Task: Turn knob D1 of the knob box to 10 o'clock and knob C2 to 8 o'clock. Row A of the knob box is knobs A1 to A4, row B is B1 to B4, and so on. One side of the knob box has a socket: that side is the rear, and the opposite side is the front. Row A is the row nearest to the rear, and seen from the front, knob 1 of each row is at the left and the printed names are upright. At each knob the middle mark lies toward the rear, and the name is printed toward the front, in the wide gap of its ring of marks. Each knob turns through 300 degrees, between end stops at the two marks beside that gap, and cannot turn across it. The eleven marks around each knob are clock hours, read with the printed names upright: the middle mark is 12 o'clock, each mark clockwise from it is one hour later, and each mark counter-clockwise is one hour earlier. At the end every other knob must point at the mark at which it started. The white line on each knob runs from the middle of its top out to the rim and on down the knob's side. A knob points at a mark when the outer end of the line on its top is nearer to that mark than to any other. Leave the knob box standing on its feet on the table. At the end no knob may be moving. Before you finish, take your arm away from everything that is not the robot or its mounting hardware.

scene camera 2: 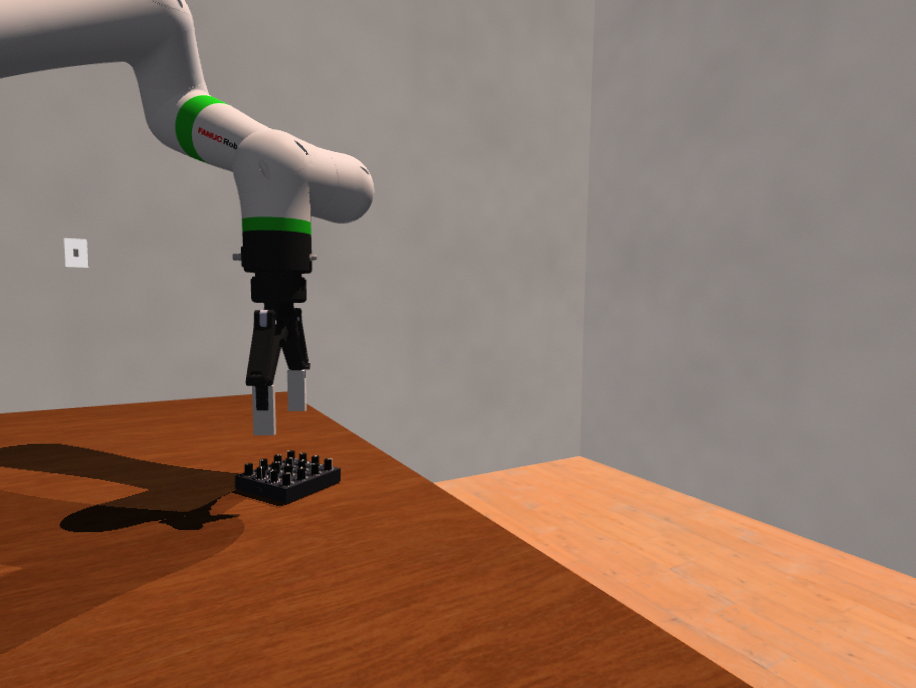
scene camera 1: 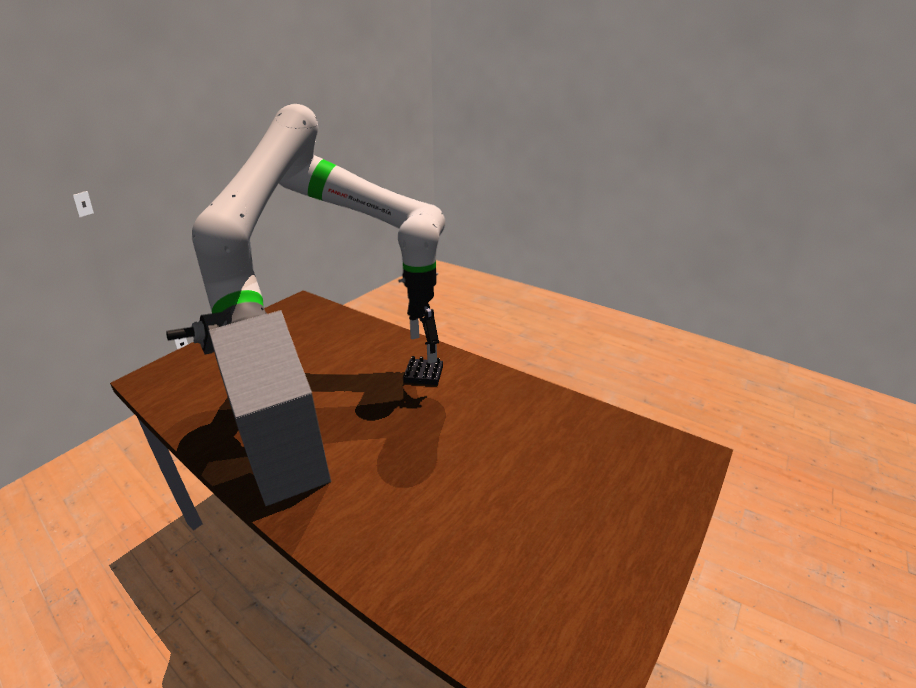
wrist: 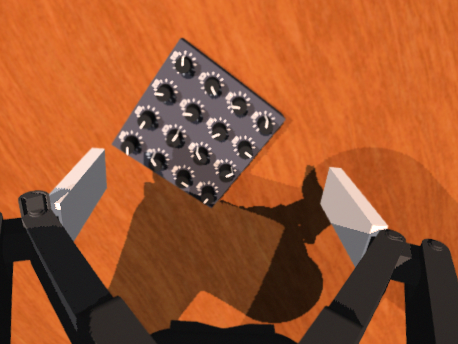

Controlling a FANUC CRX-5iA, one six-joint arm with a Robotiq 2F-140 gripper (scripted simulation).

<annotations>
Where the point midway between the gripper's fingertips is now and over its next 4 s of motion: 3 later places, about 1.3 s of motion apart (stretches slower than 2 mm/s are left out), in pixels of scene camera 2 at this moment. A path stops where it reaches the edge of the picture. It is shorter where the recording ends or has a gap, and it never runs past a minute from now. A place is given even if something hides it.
The gripper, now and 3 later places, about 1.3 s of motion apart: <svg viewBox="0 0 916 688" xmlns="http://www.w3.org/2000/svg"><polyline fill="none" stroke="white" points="282,421 301,428 301,453 302,465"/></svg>
</annotations>
